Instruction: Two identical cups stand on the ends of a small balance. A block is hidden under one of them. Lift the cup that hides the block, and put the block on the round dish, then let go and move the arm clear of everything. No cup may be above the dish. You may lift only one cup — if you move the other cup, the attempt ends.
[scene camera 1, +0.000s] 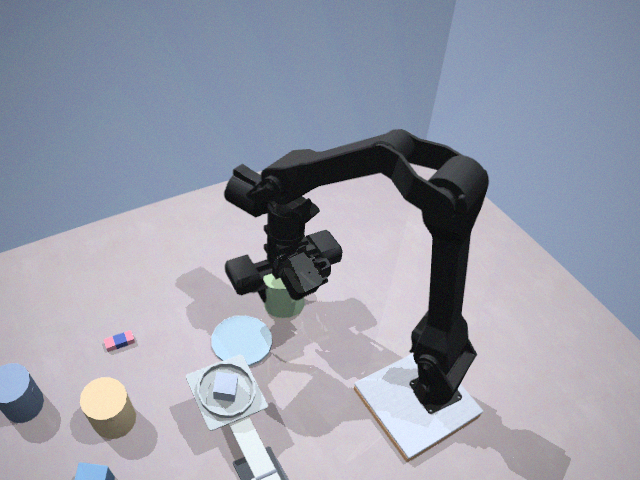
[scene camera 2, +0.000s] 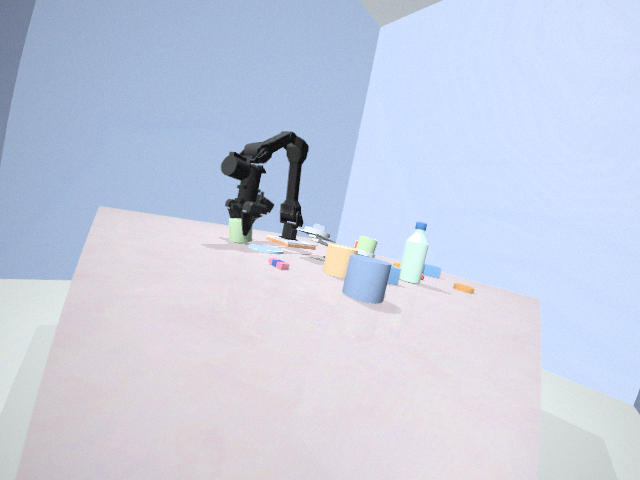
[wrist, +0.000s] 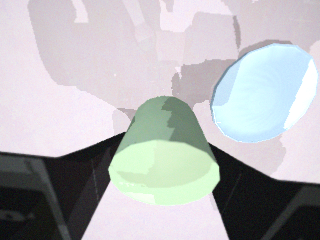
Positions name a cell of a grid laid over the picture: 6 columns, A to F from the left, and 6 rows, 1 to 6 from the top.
My gripper shows in scene camera 1 (C4), in scene camera 2 (C3) and in the wrist view (D4). A bottle shows in scene camera 2 (D4); in scene camera 1 it is out of frame, in the wrist view it is out of frame.
